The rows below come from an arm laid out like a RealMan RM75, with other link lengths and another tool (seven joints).
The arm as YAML. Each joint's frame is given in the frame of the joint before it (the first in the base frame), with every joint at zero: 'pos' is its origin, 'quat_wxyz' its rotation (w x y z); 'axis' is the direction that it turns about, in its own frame. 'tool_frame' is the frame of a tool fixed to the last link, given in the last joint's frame.
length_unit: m
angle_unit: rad
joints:
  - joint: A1
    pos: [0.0, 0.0, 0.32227]
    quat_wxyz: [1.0, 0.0, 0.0, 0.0]
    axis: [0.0, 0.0, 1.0]
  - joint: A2
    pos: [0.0, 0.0, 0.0]
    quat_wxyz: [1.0, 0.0, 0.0, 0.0]
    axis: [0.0, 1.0, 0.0]
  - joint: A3
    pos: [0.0, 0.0, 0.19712]
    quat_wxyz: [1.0, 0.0, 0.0, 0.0]
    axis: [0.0, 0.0, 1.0]
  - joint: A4
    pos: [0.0, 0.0, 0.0]
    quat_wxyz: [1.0, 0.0, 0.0, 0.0]
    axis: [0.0, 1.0, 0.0]
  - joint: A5
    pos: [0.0, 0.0, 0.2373]
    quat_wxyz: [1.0, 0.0, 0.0, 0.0]
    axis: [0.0, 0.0, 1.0]
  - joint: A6
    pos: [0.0, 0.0, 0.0]
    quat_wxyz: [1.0, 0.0, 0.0, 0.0]
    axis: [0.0, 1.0, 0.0]
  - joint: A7
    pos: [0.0, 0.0, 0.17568]
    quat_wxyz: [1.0, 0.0, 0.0, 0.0]
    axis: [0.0, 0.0, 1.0]
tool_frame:
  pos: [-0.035, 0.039, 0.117]
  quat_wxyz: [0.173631, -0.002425, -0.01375, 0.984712]
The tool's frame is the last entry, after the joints.
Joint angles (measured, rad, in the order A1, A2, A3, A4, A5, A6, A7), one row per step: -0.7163 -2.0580 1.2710 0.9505 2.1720 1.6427 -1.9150; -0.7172 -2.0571 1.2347 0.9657 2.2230 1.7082 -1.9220; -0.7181 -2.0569 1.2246 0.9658 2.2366 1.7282 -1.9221; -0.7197 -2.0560 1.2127 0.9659 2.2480 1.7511 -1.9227; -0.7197 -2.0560 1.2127 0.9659 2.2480 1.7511 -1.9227; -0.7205 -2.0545 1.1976 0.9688 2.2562 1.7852 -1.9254; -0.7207 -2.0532 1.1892 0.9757 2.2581 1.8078 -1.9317; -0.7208 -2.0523 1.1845 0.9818 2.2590 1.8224 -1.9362; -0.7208 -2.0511 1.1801 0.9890 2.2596 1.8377 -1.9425; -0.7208 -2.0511 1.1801 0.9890 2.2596 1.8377 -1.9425
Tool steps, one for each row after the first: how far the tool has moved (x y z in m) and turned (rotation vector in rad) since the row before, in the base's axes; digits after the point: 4 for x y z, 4 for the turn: -0.0088 -0.0083 0.0121 -0.0301 0.0332 0.0116; -0.0027 -0.0035 0.0033 -0.0125 0.0086 0.0050; -0.0018 -0.0038 0.0039 -0.0139 0.0060 0.0061; 0.0000 0.0000 0.0000 0.0000 0.0000 0.0000; -0.0005 -0.0059 0.0056 -0.0209 0.0019 0.0093; 0.0011 -0.0033 0.0040 -0.0116 -0.0002 0.0060; 0.0009 -0.0020 0.0027 -0.0069 0.0002 0.0026; 0.0010 -0.0020 0.0029 -0.0069 0.0008 0.0035; 0.0000 0.0000 0.0000 0.0000 0.0000 0.0000
